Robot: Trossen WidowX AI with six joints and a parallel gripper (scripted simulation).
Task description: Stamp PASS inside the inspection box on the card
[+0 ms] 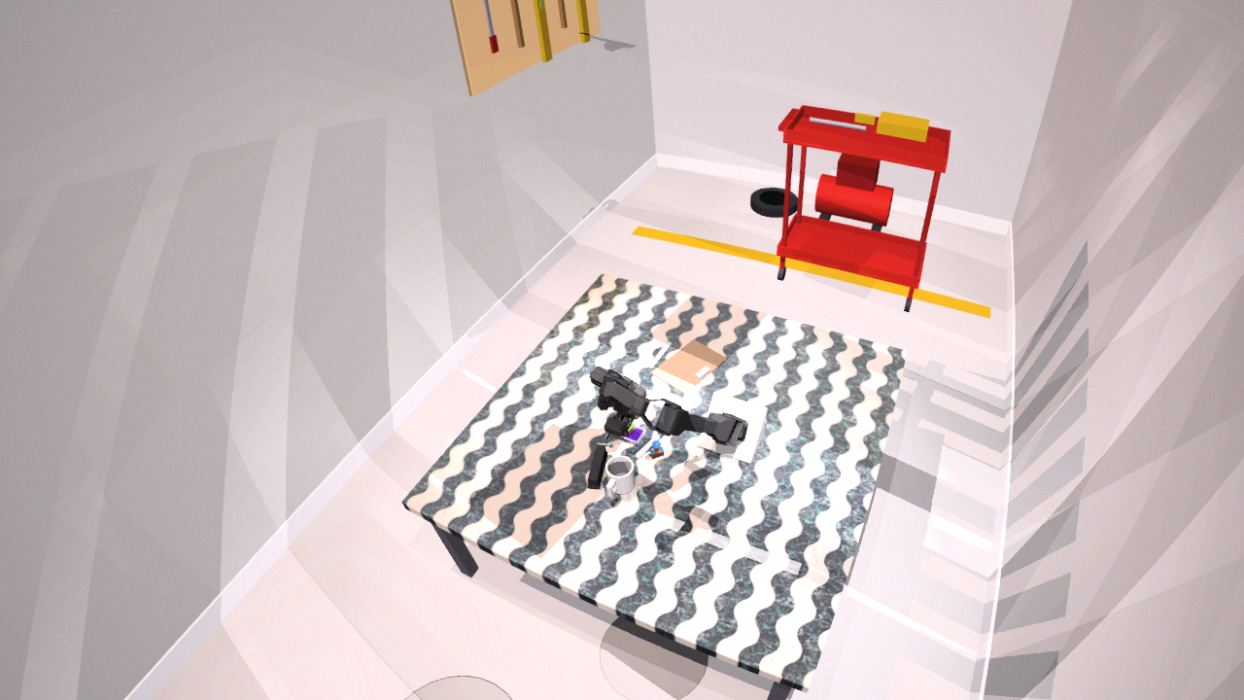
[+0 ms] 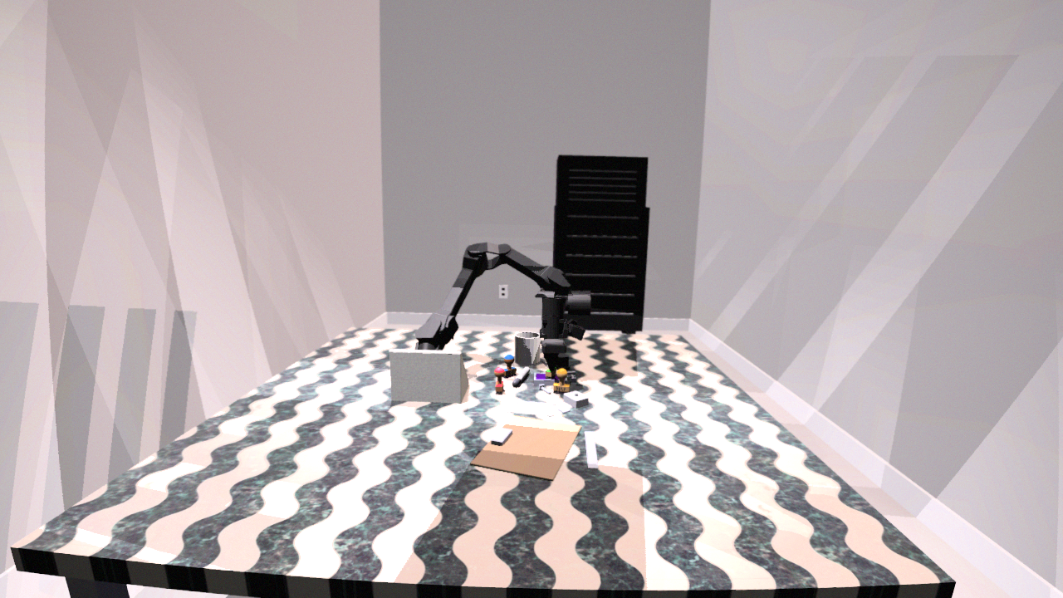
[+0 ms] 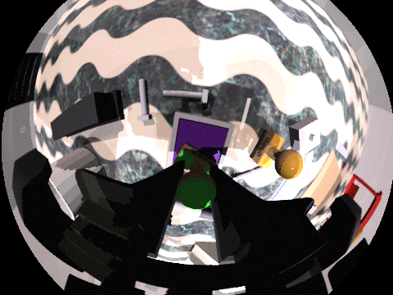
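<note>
My gripper tip is right at the green stamp. Round my gripper tip: blue stamp: 12 cm behind, 4 cm to the left, 2 cm below; then yellow stamp: 2 cm ahead, 8 cm to the right, 2 cm below; then ink pad: 3 cm below.
</note>
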